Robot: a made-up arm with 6 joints. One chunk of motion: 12 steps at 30 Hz.
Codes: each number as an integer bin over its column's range. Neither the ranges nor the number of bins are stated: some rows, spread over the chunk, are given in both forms.
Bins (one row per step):
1: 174 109 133 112 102 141
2: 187 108 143 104 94 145
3: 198 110 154 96 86 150
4: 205 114 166 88 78 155
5: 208 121 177 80 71 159
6: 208 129 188 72 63 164
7: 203 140 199 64 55 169
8: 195 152 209 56 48 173
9: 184 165 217 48 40 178
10: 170 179 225 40 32 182
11: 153 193 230 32 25 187
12: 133 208 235 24 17 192
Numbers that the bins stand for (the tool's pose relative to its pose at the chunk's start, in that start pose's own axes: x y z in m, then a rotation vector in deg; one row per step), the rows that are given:
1: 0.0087 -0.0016 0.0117 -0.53 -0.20 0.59
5: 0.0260 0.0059 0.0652 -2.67 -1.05 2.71
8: 0.0194 0.0254 0.1041 -4.27 -1.68 4.35
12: -0.0122 0.0605 0.1357 -6.40 -2.53 6.59
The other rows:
2: 0.0153 -0.0022 0.0238 -1.07 -0.42 1.06
3: 0.0209 -0.0010 0.0372 -1.60 -0.64 1.65
4: 0.0245 0.0015 0.0518 -2.13 -0.86 2.24
6: 0.0260 0.0109 0.0785 -3.20 -1.27 3.29
7: 0.0235 0.0178 0.0919 -3.73 -1.49 3.88
9: 0.0138 0.0335 0.1138 -4.80 -1.90 4.94
10: 0.0067 0.0423 0.1235 -5.33 -2.12 5.41
11: -0.0020 0.0511 0.1296 -5.87 -2.31 6.00

